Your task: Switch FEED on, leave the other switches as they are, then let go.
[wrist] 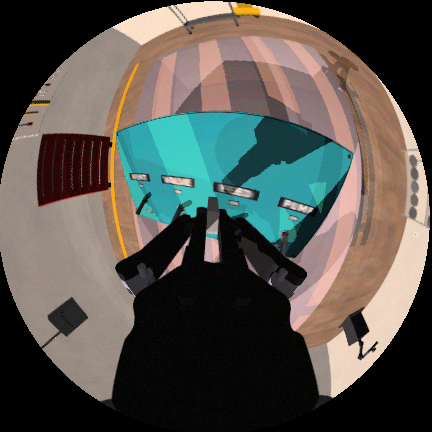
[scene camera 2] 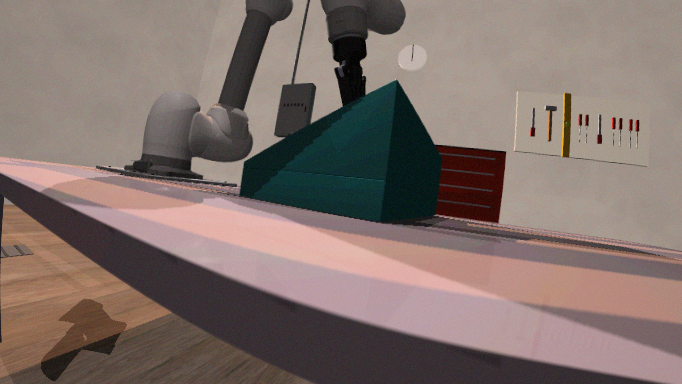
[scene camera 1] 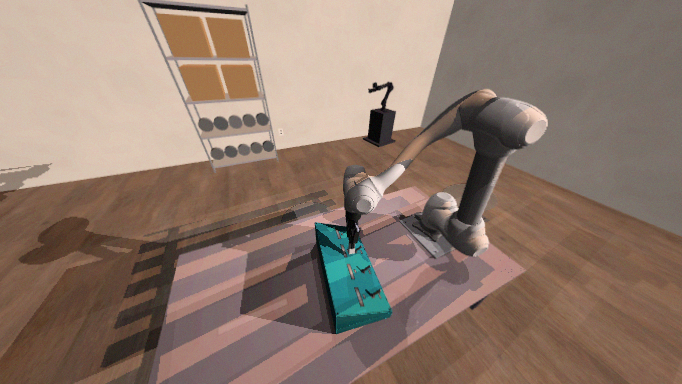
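Seen in the pictures: gripper, between the fingertips: (wrist: pixel 211 204) (scene camera 1: pixel 351 252); arm's base, origin of its link: (scene camera 2: pixel 165 174) (scene camera 1: pixel 431 227).
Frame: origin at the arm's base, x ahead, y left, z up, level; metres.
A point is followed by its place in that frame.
Observation:
The teal sloped switch panel (scene camera 1: pixel 345 290) {x 0.767, y 0.054, z 0.135 m} (scene camera 2: pixel 320 160) {x 0.600, y -0.313, z 0.058 m} (wrist: pixel 170 145) {x 0.748, y -0.032, z 0.141 m} stands on the table. Its label text is blurred in the wrist view. The FEED label (wrist: pixel 236 191) {x 0.641, y -0.127, z 0.110 m} is third from the left there. The FEED lever is mostly hidden behind my fingers, and its position cannot be read. The VENT lever (wrist: pixel 143 202) {x 0.659, y 0.119, z 0.092 m} (scene camera 1: pixel 373 292) {x 0.662, y 0.121, z 0.097 m} and VALVE lever (wrist: pixel 178 211) {x 0.618, y 0.008, z 0.095 m} (scene camera 1: pixel 363 269) {x 0.621, y 0.008, z 0.095 m} are left of my fingers in the wrist view; the PUMP lever (wrist: pixel 284 241) {x 0.531, y -0.211, z 0.100 m} is to the right. My gripper (scene camera 1: pixel 352 251) {x 0.626, y -0.083, z 0.126 m} (wrist: pixel 211 204) {x 0.626, y -0.083, z 0.126 m} is shut and empty, its tips low at the panel beside the FEED position; contact cannot be told.
The striped pink table (scene camera 1: pixel 210 300) {x 1.268, y -0.336, z -0.011 m} (scene camera 2: pixel 280 260) {x 0.650, y -0.549, z -0.011 m} carries the panel and the arm's base plate (scene camera 1: pixel 436 254) {x 0.163, y 0.144, z 0.001 m}. A shelf rack (scene camera 1: pixel 262 112) and a black pedestal (scene camera 1: pixel 381 127) stand beyond it. A red cabinet (scene camera 2: pixel 470 182) (wrist: pixel 74 167) and a grey wall box (scene camera 2: pixel 295 110) are in the background.

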